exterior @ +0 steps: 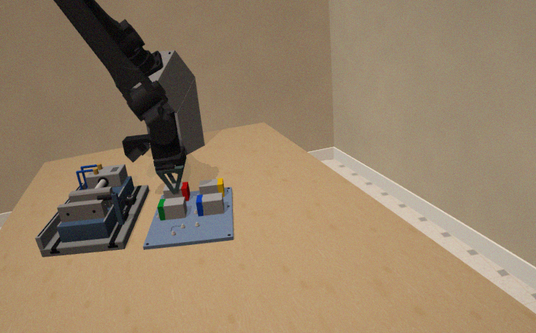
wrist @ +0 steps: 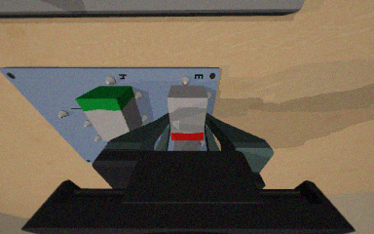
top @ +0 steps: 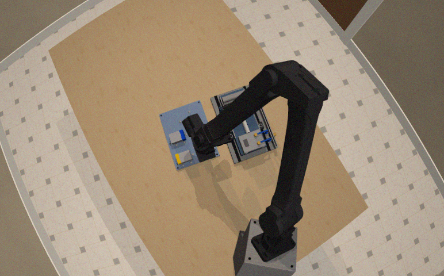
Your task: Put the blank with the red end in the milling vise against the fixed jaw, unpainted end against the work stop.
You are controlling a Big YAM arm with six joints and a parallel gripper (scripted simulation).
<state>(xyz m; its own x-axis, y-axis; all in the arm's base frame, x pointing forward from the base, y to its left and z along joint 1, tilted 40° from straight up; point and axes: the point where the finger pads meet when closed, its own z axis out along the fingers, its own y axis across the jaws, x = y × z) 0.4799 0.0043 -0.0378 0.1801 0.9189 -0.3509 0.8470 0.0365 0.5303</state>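
The red-ended blank is 2 cm below my hand. From my hand the other things lie so: yellow-ended blank (9 cm to the left, 2 cm below, 2 cm ahead); green-ended blank (9 cm ahead, 2 cm to the right, 2 cm below); blue plate (10 cm ahead, 4 cm below, 3 cm to the left).
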